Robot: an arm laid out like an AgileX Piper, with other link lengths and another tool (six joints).
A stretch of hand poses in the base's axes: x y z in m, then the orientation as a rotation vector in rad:
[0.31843, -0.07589, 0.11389, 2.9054, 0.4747, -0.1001]
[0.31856, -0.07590, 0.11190, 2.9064, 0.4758, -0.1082]
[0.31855, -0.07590, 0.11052, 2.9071, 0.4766, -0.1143]
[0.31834, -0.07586, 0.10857, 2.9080, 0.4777, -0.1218]
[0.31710, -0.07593, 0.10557, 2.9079, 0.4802, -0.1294]
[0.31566, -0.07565, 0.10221, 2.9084, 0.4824, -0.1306]
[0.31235, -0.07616, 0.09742, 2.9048, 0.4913, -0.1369]
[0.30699, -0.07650, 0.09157, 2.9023, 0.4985, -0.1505]
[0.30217, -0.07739, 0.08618, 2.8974, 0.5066, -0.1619]
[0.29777, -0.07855, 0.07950, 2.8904, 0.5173, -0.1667]
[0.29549, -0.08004, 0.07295, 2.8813, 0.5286, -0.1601]
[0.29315, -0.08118, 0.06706, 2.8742, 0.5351, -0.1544]
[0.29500, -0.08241, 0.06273, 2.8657, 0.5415, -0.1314]
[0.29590, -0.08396, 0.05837, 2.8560, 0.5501, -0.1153]
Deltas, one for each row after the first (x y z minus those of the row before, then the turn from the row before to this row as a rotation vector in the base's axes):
[0.00013, -0.00001, -0.00199, 0.0005, 0.0056, 0.0000]
[-0.00001, 0.00000, -0.00138, 0.0004, 0.0042, 0.0000]
[-0.00021, 0.00004, -0.00195, 0.0005, 0.0052, 0.0001]
[-0.00124, -0.00007, -0.00300, -0.0002, 0.0053, 0.0012]
[-0.00144, 0.00028, -0.00336, 0.0008, 0.0011, 0.0013]
[-0.00331, -0.00051, -0.00479, -0.0023, 0.0046, 0.0060]
[-0.00536, -0.00034, -0.00585, -0.0020, 0.0095, 0.0042]
[-0.00482, -0.00089, -0.00539, -0.0039, 0.0078, 0.0053]
[-0.00440, -0.00116, -0.00668, -0.0050, 0.0034, 0.0078]
[-0.00228, -0.00149, -0.00655, -0.0061, -0.0045, 0.0094]
[-0.00234, -0.00114, -0.00589, -0.0051, -0.0041, 0.0059]
[0.00185, -0.00123, -0.00433, -0.0051, -0.0159, 0.0074]
[0.00090, -0.00155, -0.00436, -0.0062, -0.0112, 0.0085]

